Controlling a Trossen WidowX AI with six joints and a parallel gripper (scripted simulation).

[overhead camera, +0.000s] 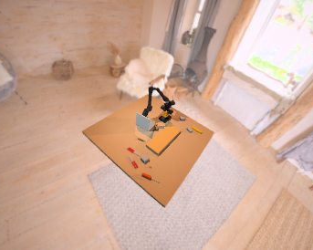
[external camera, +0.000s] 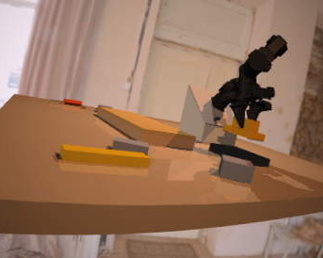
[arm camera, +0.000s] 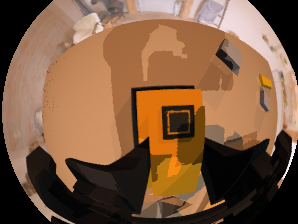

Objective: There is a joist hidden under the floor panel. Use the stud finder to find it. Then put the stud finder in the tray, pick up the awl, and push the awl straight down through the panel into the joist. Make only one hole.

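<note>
The black tray is 80 mm below my gripper tip and 10 mm to the right of it. Also, from my gripper tip: stud finder: 20 mm above, 10 mm to the left; then yellow bar: 450 mm ahead, 190 mm to the left, 90 mm below; then awl: 550 mm to the right, 110 mm ahead, 90 mm below.
</note>
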